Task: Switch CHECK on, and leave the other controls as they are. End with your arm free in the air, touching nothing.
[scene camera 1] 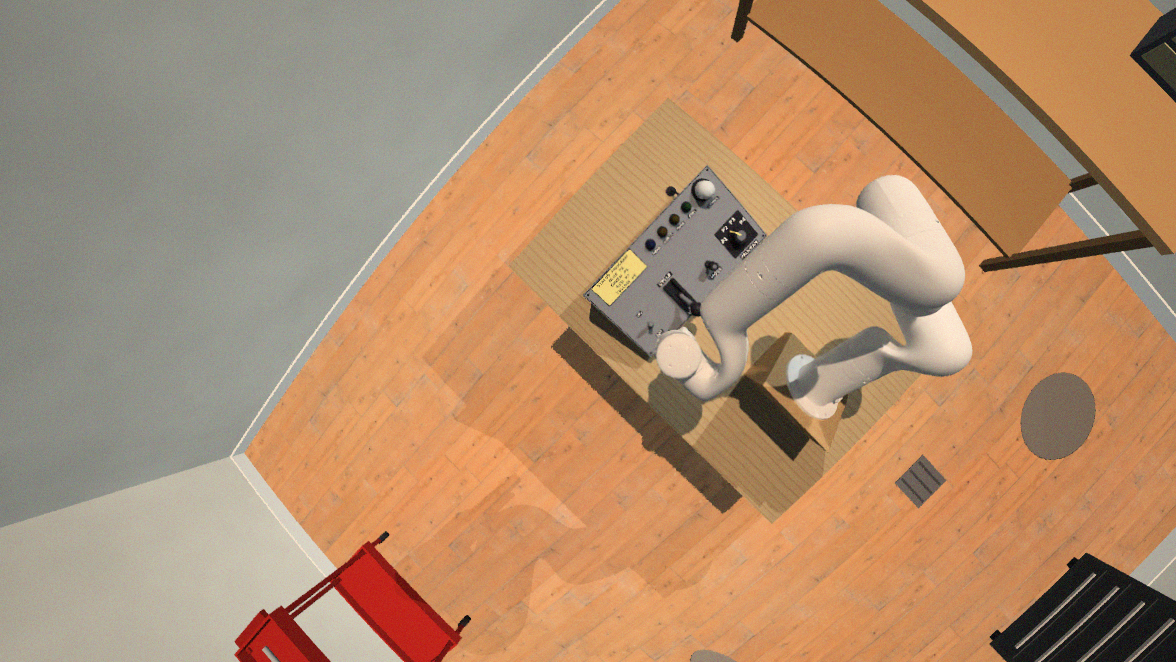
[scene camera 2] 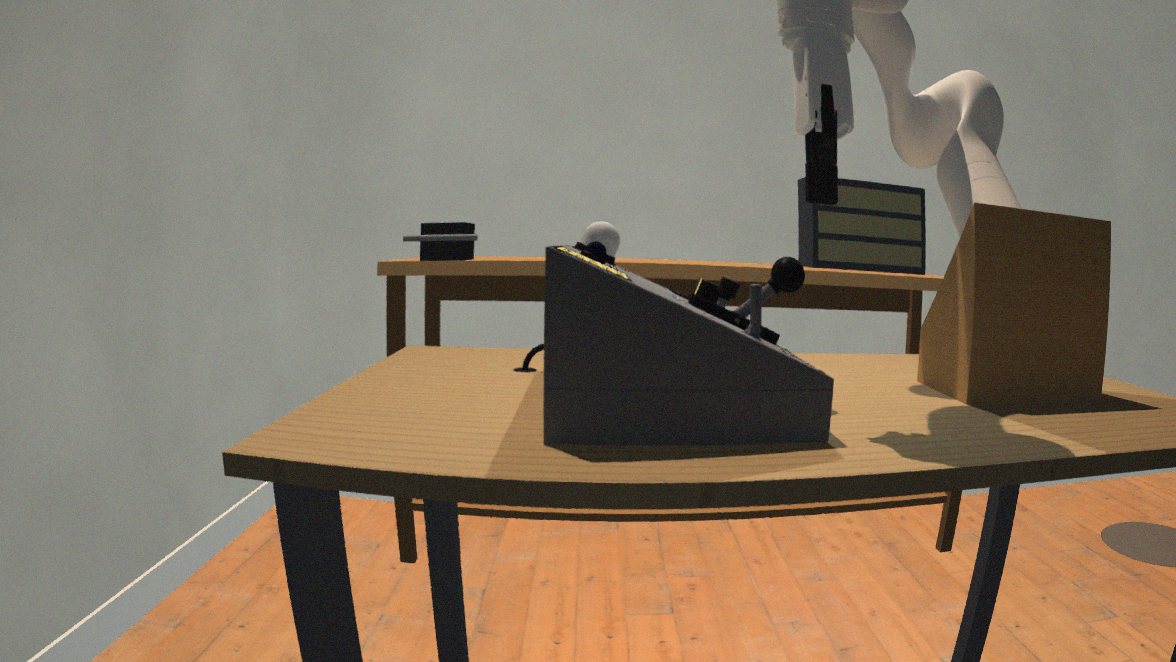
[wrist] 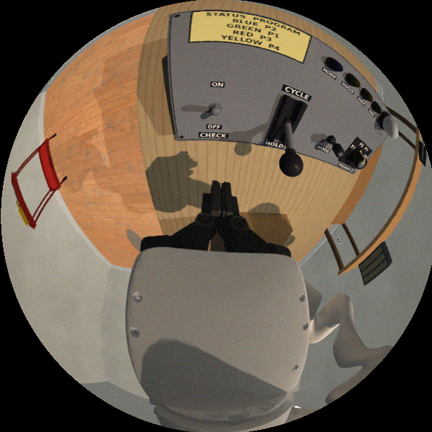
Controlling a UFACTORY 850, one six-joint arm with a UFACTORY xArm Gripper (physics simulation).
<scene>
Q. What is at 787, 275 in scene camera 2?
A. A cycle lever.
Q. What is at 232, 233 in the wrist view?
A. The gripper.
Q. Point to a cycle lever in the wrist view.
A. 290, 163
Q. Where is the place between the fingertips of the gripper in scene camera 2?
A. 821, 203
</scene>
